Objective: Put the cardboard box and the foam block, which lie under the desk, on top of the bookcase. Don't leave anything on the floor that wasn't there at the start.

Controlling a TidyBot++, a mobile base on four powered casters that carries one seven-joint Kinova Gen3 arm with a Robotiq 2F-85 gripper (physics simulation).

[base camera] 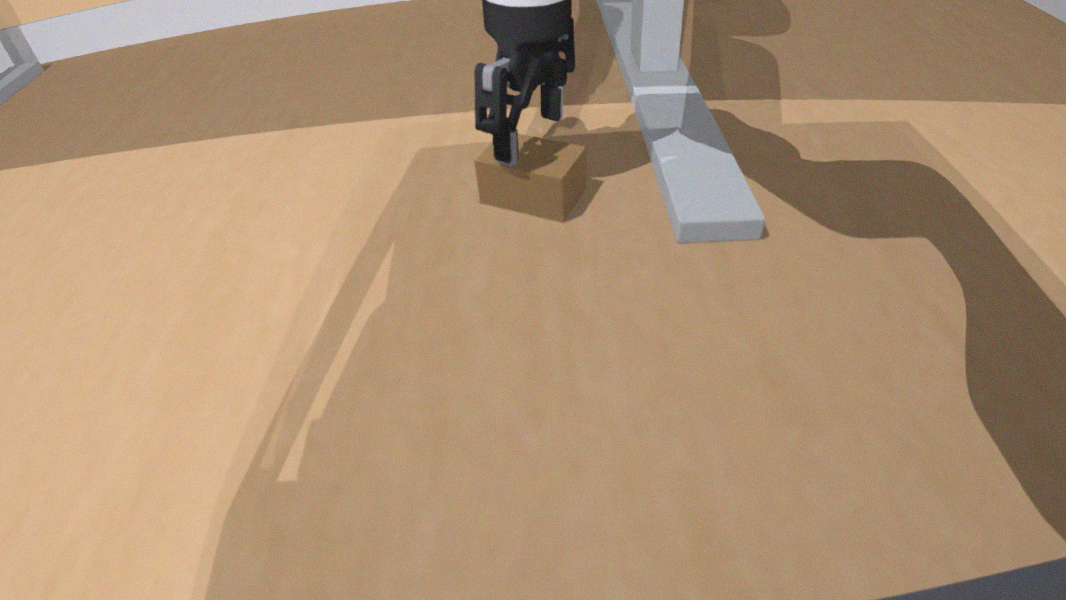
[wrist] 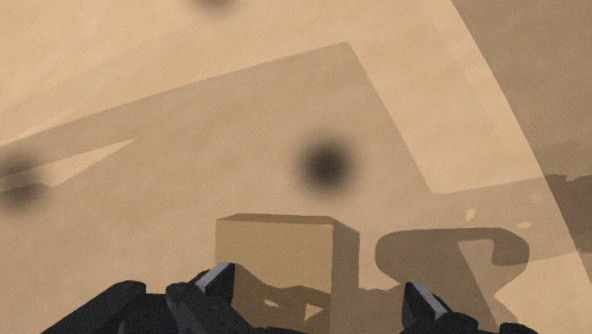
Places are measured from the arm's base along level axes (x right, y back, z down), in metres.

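Where they show: gripper, fingertip midpoint: (base camera: 530, 139) (wrist: 317, 292).
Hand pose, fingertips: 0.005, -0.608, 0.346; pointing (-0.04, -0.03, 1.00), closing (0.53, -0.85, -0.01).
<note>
After its pixels a point has its place, as x, y, z.
The brown cardboard box (base camera: 522, 187) {-0.007, -0.554, 0.365} (wrist: 275, 250) {-0.023, -0.599, 0.346} sits on the floor, left of the desk's grey foot in the base camera view. My gripper (base camera: 529, 134) {0.005, -0.608, 0.346} (wrist: 317, 292) {0.005, -0.608, 0.346} is open and empty, pointing down at the box. In the base camera view one fingertip overlaps the box's top and the other stands behind it. In the wrist view the left fingertip overlaps the box's left part, while the right fingertip stands apart from its right side. Whether a finger touches the box cannot be told. The foam block and the bookcase do not show in either view.
The desk's grey foot (base camera: 712, 195) reaches forward right of the box, with an upright leg (base camera: 660, 37) {0.180, -0.800, 0.324} above it. Part of another grey foot (base camera: 18, 76) shows at the far left. A pale wall strip (base camera: 186, 26) {-0.674, -1.295, 0.380} runs behind. Shadows cross the floor.
</note>
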